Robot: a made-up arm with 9 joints. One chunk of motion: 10 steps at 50 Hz.
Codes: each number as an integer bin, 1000 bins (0 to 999) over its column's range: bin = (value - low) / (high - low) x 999, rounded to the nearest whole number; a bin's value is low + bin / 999 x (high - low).
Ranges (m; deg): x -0.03..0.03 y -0.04..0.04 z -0.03..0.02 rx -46..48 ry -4..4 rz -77..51
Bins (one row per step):
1: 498 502 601 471 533 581
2: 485 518 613 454 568 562
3: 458 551 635 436 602 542
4: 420 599 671 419 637 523
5: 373 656 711 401 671 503
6: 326 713 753 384 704 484
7: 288 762 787 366 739 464
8: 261 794 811 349 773 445
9: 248 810 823 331 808 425
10: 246 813 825 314 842 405
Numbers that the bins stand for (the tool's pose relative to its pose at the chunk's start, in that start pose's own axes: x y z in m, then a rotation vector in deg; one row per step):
1: -0.0001 0.0002 0.0001 -1.68 0.27 -2.56
2: -0.0009 0.0015 0.0007 -3.28 0.55 -4.99
3: -0.0025 0.0041 0.0018 -4.97 0.82 -7.55
4: -0.0048 0.0080 0.0036 -6.57 1.10 -9.99
5: -0.0076 0.0125 0.0056 -8.27 1.37 -12.55
6: -0.0104 0.0171 0.0077 -9.87 1.64 -14.99
7: -0.0127 0.0210 0.0094 -11.56 1.92 -17.55
8: -0.0143 0.0236 0.0106 -13.16 2.19 -19.98
9: -0.0151 0.0249 0.0112 -14.85 2.47 -22.55
10: -0.0152 0.0251 0.0113 -16.45 2.74 -25.11

